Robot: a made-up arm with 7 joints.
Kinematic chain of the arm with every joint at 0, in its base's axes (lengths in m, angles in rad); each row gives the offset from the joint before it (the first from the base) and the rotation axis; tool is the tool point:
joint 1: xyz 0 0 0 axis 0 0.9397 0.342
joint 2: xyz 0 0 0 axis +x
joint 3: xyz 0 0 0 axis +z
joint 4: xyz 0.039 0 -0.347 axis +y
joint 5: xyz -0.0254 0 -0.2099 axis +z
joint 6: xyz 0 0 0 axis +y
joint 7: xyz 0 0 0 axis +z
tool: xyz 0 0 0
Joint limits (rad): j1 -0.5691..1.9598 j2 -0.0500..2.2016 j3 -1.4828..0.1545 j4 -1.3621..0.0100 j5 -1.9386..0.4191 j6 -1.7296..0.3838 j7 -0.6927..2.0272
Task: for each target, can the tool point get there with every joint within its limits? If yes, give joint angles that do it. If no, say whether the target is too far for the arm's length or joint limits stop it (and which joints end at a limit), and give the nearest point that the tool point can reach.
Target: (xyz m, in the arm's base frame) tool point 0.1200 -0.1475 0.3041
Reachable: no: joint limits stop it (at a limit: joint 1, joint 2, joint 3, joint 4) | nearest point 0.1177 0.2783 0.3720 | short by 0.431 m
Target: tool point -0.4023 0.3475 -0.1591
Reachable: yes | joints 1.1592 1.0313 -0.8083 -0.5290 -0.3093 -1.2887 0.4261
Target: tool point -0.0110 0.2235 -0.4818
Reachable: yes | joints 0.2310 0.7340 -0.9438 -0.9044 -1.3010 -1.2018 1.0512
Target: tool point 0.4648 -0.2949 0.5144
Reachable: no: too far | nearest point 0.1745 0.2903 0.3391 | short by 0.676 m
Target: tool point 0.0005 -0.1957 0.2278
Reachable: no: joint limits stop it (at a limit: joint 1, joint 3, joint 4) | nearest point -0.3214 -0.3552 -0.0133 | short by 0.433 m
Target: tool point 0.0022 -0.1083 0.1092
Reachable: no: joint limits stop it (at a limit: joint 1, joint 3, joint 4) | nearest point -0.2827 -0.3848 -0.0409 | short by 0.424 m
